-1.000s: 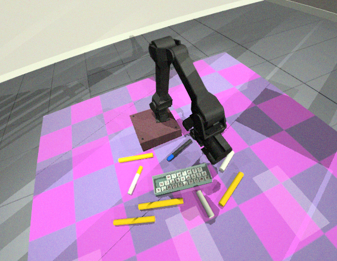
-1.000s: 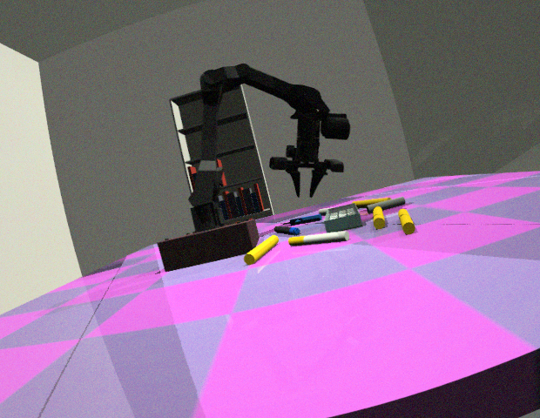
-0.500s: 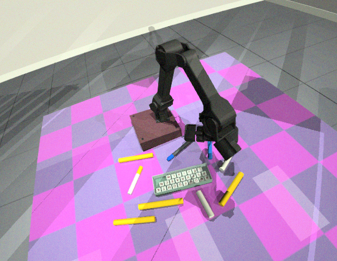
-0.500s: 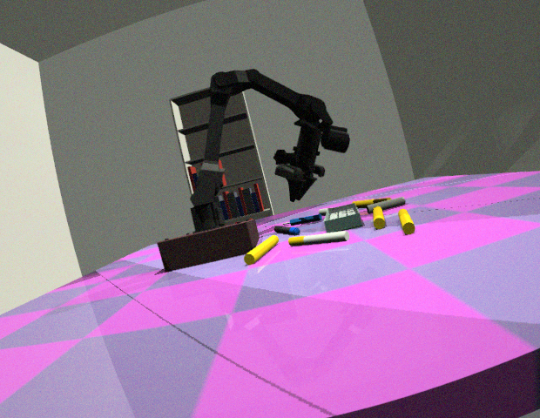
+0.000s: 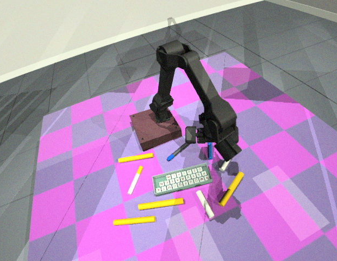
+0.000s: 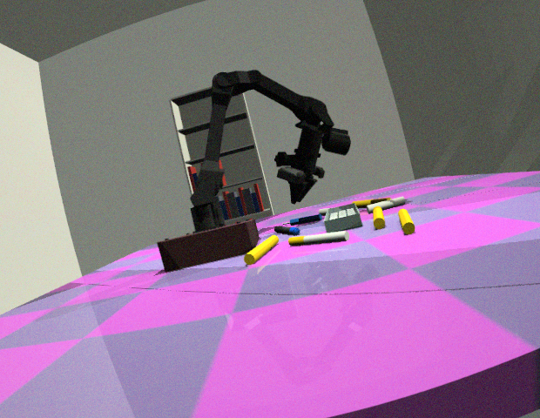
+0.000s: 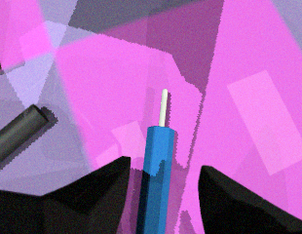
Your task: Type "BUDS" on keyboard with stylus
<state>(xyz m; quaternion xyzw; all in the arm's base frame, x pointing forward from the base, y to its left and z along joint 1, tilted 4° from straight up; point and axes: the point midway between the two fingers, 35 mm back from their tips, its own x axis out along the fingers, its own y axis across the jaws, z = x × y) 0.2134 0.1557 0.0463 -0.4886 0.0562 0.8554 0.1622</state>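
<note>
The blue stick lies 50 mm below my gripper tip and 10 mm behind it. Also, from my gripper tip: blue-tipped stick 150 mm to the right, 50 mm below, 10 mm behind.
</note>
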